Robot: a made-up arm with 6 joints.
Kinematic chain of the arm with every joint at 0, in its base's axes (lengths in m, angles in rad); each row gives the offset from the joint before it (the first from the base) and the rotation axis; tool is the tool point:
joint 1: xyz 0 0 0.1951 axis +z
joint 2: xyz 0 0.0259 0 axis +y
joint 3: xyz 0 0 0.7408 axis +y
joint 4: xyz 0 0 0.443 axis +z
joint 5: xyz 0 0 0 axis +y
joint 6: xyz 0 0 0.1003 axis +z
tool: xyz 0 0 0
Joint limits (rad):
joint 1: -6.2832..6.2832
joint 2: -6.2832..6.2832
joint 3: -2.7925..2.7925
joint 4: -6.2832..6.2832
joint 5: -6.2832..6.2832
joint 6: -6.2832..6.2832
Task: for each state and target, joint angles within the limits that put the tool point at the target. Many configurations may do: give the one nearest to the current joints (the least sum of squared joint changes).
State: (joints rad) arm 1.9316 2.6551 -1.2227 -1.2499 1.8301 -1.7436
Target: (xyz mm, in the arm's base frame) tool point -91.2 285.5 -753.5
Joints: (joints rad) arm 2.0906 3.2205 -1.1888 -1.2258 1.9243 -1.7436
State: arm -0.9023 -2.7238 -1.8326 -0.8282 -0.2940 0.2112
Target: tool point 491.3 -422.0 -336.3
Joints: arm -0.7808 -3.3356 -1.7137 -0.8367 -0.2740 0.2112
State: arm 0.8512 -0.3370 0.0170 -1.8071 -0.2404 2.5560
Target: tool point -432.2 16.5 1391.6
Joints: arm 0.1316 -0.3846 0.0813 -1.7938 -0.5034 2.5560
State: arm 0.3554 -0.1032 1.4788 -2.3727 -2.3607 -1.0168
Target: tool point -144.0 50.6 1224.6
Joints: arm 0.3098 -0.4097 0.7393 -2.2249 -2.1597 -1.0168
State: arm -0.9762 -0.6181 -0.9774 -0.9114 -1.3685 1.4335
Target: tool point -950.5 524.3 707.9
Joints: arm -0.4169 -0.9108 -0.4439 -0.9485 -0.9999 1.4335
